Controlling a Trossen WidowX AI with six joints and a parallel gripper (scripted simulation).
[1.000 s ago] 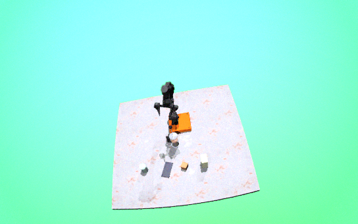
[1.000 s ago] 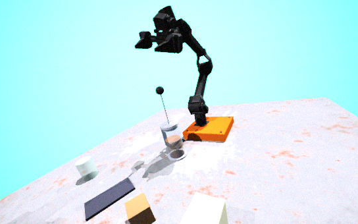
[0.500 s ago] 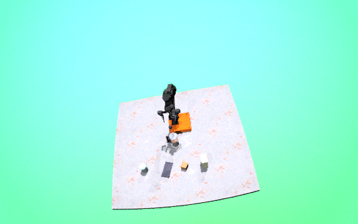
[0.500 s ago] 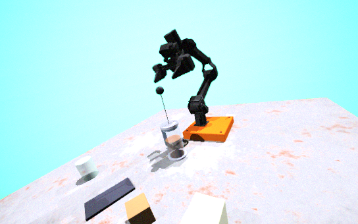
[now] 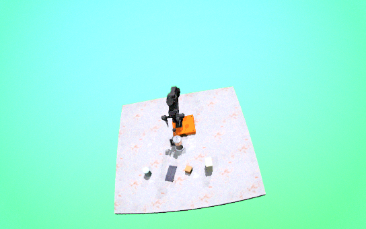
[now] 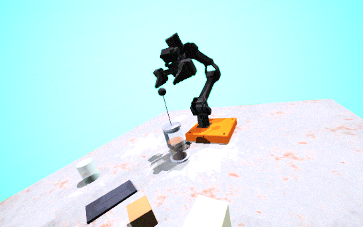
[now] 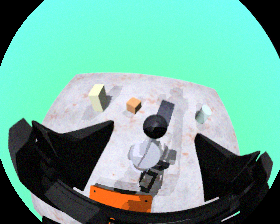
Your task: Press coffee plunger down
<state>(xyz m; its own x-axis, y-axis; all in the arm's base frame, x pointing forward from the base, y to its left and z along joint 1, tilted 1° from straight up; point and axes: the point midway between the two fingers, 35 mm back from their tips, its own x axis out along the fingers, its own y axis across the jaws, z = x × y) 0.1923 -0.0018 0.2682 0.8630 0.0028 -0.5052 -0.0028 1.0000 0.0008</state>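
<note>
Now: the coffee press 10 mm ahead of my gripper tip, 20 mm to the right of it and 150 mm below it. From my gripper tip the other things lie so: dark flat slab 280 mm ahead, 80 mm to the right, 280 mm below; then white block 250 mm ahead, 250 mm to the left, 230 mm below.
</note>
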